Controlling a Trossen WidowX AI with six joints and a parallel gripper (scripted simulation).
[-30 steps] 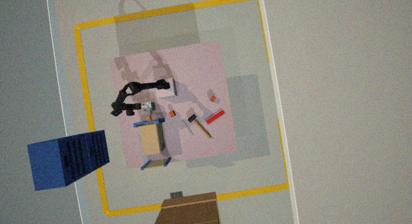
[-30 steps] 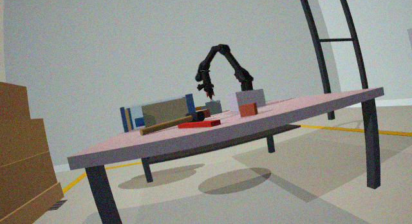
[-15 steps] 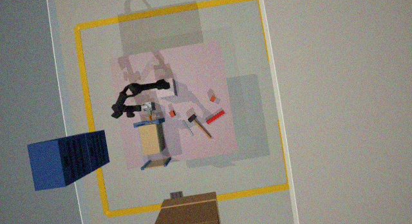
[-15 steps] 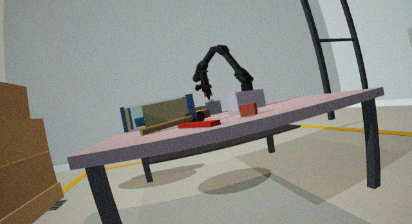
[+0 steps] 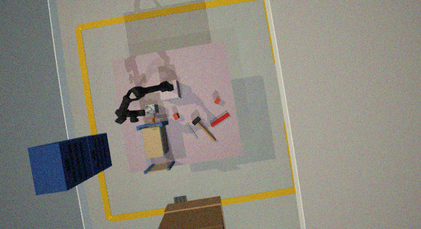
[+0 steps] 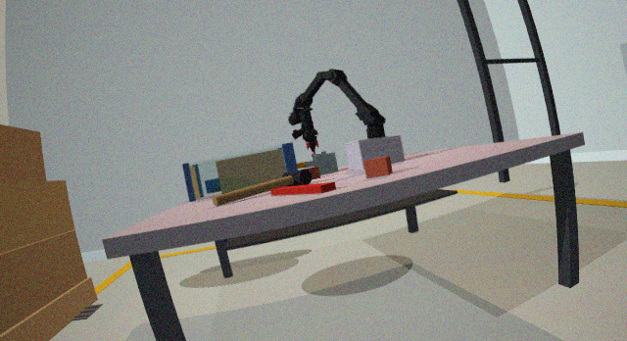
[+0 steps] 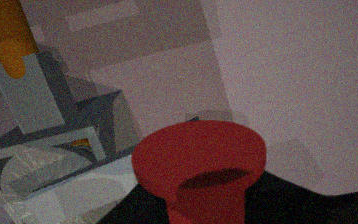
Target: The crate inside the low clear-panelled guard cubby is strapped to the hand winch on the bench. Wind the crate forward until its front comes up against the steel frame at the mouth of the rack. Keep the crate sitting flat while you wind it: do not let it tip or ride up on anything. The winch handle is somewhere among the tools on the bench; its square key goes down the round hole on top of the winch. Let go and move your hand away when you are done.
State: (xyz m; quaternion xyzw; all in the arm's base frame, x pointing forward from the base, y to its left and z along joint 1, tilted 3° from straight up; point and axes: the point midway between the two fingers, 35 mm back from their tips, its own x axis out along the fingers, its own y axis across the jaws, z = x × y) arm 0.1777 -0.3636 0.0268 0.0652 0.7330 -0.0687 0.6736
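My gripper tip is now 4 cm to the right of the winch handle, 1 cm past it and 1 cm above it. Also, from my gripper tip: grey winch: 9 cm to the left, 8 cm below, 3 cm behind; blue steel frame: 14 cm ahead, 9 cm to the left, 1 cm below; red knob: 2 cm above.
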